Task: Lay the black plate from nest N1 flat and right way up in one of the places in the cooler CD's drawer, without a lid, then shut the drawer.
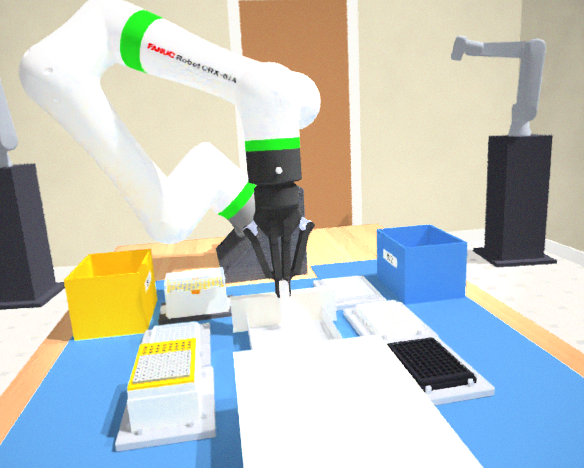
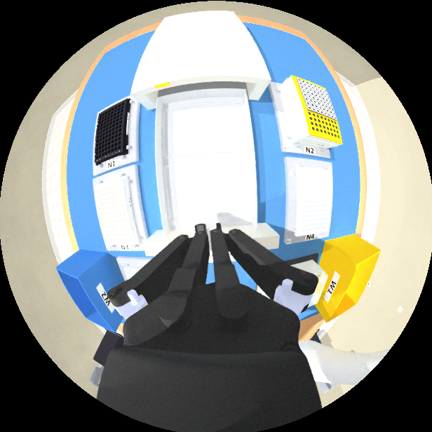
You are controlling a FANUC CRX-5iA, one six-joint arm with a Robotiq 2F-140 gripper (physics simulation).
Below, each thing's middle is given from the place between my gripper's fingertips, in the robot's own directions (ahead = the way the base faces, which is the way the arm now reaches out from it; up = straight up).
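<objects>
My gripper's 70 mm short of the drawer (image 1: 313,310) and 10 mm to the right of it. Counting from my hand, the black plate (image 1: 429,363) is 160 mm ahead, 210 mm to the left and 20 mm below, while the white plate (image 1: 387,317) is 190 mm to the left and 20 mm below. The clear plate (image 1: 189,330) is 190 mm to the right of my hand, 40 mm ahead of it and 20 mm below it.
</objects>
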